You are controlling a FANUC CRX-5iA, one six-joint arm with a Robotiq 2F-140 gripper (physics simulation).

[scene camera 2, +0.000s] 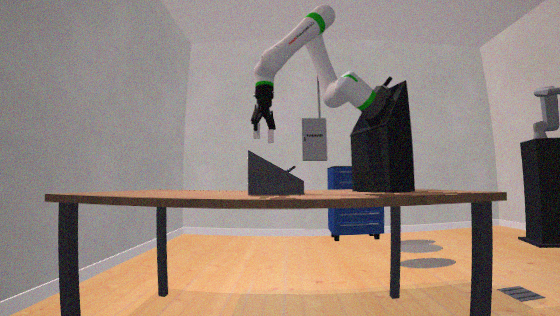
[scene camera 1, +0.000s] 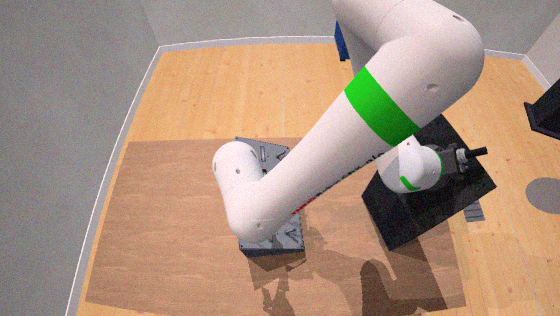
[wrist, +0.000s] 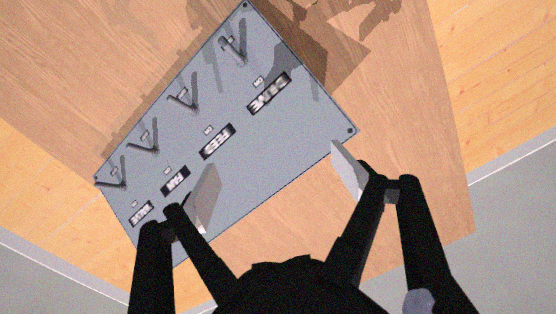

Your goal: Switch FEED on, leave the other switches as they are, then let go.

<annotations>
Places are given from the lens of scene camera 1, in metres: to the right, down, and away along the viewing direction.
grey sloped switch panel (scene camera 1: 281, 242): 0.01, 0.33, 0.98
</annotations>
